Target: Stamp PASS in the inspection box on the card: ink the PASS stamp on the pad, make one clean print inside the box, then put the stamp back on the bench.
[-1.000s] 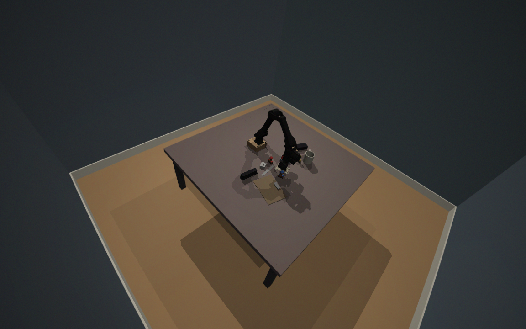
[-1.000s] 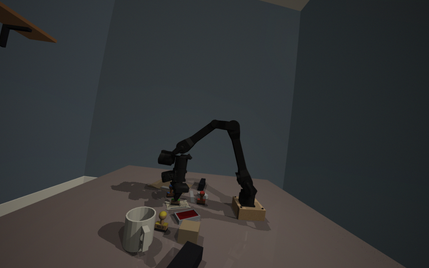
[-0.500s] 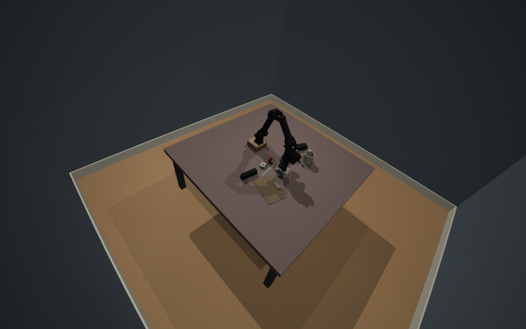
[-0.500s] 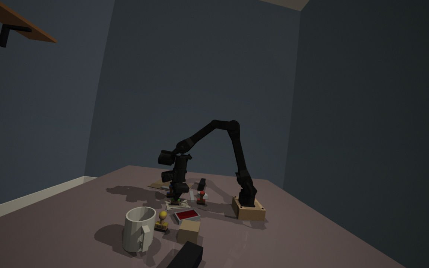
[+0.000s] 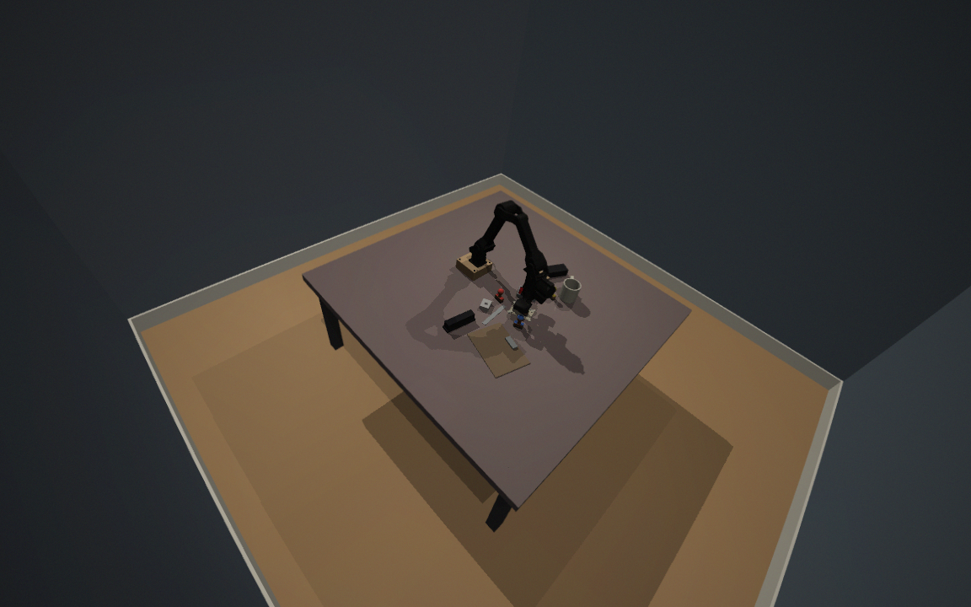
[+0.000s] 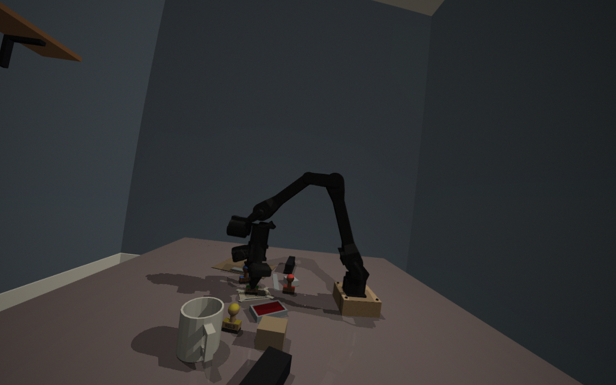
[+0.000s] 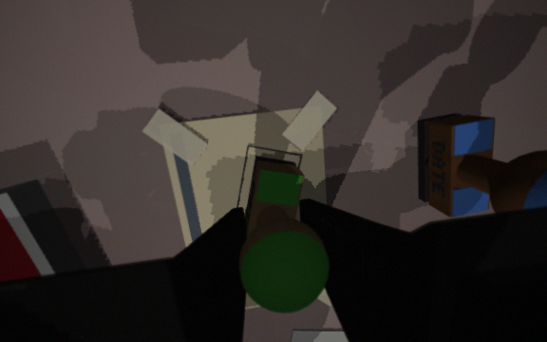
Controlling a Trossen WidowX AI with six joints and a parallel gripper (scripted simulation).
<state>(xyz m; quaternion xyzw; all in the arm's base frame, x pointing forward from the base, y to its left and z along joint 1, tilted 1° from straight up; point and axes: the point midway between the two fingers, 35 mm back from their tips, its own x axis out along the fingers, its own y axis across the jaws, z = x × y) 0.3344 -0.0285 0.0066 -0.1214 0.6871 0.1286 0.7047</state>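
Right now the cream card is 2 cm below my gripper tip and 1 cm behind it. The rest, counted from my gripper tip: blue-knobbed stamp: 8 cm to the right, 4 cm ahead; then green-knobbed PASS stamp: right at my gripper tip; then dark red ink pad: 10 cm to the left, 7 cm behind, 2 cm below.
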